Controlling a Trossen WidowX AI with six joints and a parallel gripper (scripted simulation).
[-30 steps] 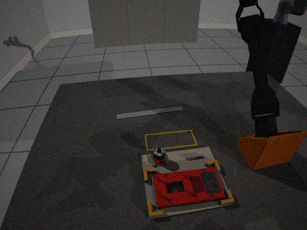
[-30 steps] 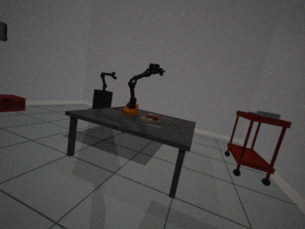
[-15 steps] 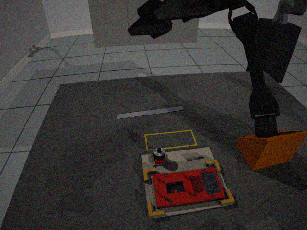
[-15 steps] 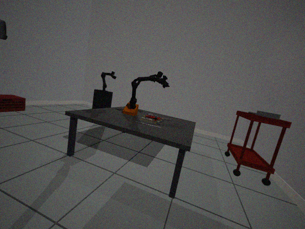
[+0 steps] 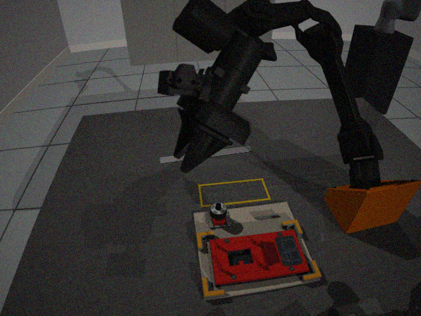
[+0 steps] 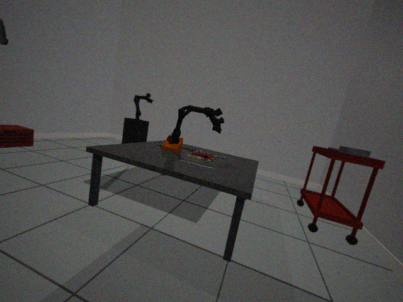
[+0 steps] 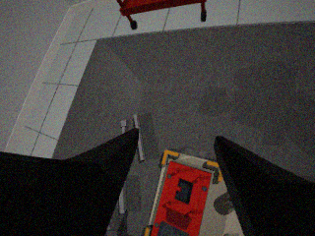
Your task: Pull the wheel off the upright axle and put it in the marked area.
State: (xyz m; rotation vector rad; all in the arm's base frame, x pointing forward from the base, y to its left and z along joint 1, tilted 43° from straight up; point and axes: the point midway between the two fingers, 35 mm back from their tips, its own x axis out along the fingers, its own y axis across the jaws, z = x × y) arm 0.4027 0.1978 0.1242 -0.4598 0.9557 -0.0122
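Right now my gripper tip is 250 mm above the grey wheel, 110 mm to the left of it and 80 mm past it. Also, from my gripper tip: black upright axle 250 mm below, 110 mm to the right, 70 mm behind.
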